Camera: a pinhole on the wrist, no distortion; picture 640 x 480 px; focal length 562.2 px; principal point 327.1 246.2 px. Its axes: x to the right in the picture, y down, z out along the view. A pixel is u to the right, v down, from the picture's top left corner.
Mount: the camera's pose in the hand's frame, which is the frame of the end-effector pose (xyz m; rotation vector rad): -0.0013 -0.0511 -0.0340 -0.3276 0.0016 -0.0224
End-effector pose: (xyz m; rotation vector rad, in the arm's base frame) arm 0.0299 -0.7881 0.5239 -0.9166 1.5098 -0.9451
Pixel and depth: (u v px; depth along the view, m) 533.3 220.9 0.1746
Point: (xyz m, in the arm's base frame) 0.1551 -0.8598 0.4896
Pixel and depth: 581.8 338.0 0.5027
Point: 0.4027 -0.9661 0.2251
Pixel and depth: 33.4 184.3 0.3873
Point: 0.3951 -0.6185 0.5301
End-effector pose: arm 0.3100 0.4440 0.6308 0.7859 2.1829 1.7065
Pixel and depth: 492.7 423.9 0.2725
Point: 0.3730 0.6686 0.6975
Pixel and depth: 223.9 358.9 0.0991
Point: 0.3526 0.4770 0.6138
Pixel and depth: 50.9 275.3 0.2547
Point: 0.5281 0.5463 0.6037
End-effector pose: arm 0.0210 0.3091 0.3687 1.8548 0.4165 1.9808
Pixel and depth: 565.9 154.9 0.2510
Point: 0.2332 0.3584 0.4732
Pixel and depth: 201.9 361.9 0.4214
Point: 0.3468 0.1007 0.3945
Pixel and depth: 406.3 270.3 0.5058
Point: 0.4433 0.2071 0.5287
